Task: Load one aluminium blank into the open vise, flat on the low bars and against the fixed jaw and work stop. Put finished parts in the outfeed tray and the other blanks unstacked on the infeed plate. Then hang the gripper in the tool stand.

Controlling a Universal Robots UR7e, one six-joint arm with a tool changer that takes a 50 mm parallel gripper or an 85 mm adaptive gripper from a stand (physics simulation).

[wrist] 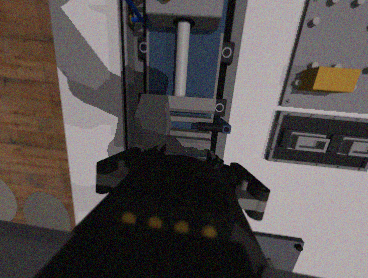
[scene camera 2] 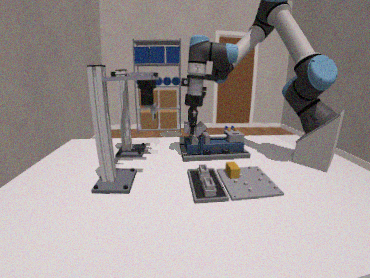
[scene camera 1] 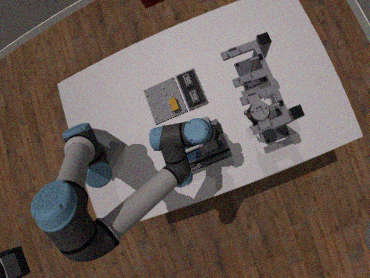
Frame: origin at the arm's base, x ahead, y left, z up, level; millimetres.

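Seen in the pictures: hand, its tool point: (scene camera 2: 194, 90); arm's base, origin of its link: (scene camera 2: 321, 124).
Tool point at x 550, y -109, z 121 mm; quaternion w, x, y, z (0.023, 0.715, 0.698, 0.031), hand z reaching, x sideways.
Observation:
Pixels of each thing's top centre, then the offset from my tool point to it. "*": a spot on its surface instead.
- vise, centre of its top: (wrist: 175, 70) (scene camera 1: 193, 149) (scene camera 2: 213, 131) 188 mm down, 94 mm back, 24 mm right
- tilted grey block, centre of its top: (wrist: 148, 125) (scene camera 2: 199, 121) 144 mm down, 29 mm back, 43 mm right
- pinned infeed plate, centre of its top: (wrist: 354, 58) (scene camera 2: 247, 179) (scene camera 1: 164, 100) 278 mm down, 155 mm back, 259 mm left
- yellow block, centre of its top: (wrist: 336, 79) (scene camera 2: 232, 165) (scene camera 1: 173, 104) 243 mm down, 114 mm back, 214 mm left
- dark handle, a spot on its surface: (wrist: 215, 126) * 191 mm down, 29 mm back, 38 mm left
The vise (scene camera 1: 207, 156) (scene camera 2: 216, 146) (wrist: 200, 75) has a blue body and grey jaws. A tilted grey block (scene camera 2: 200, 128) (wrist: 153, 116) leans at its jaw end, beside and behind the fingers. My gripper (scene camera 2: 192, 134) (wrist: 185, 154) points down at that end; its body hides the fingertips in the wrist view, so opening and contact are unclear. The arm covers it in scene camera 1. The outfeed tray (scene camera 1: 201, 90) (scene camera 2: 198, 192) (wrist: 280, 150) holds two hollow grey parts (scene camera 1: 194, 94) (scene camera 2: 209, 186) (wrist: 309, 143). The pinned infeed plate (scene camera 1: 162, 95) (scene camera 2: 255, 187) (wrist: 345, 45) carries a yellow block (scene camera 1: 174, 104) (scene camera 2: 232, 170) (wrist: 337, 80).
The tool stand (scene camera 1: 269, 80) (scene camera 2: 102, 125) rises beyond the vise, on the side away from the arm base. Another gripper (scene camera 2: 147, 92) hangs on it. A dark handle (wrist: 215, 126) sticks out at the vise's side. The table edge runs close behind the vise.

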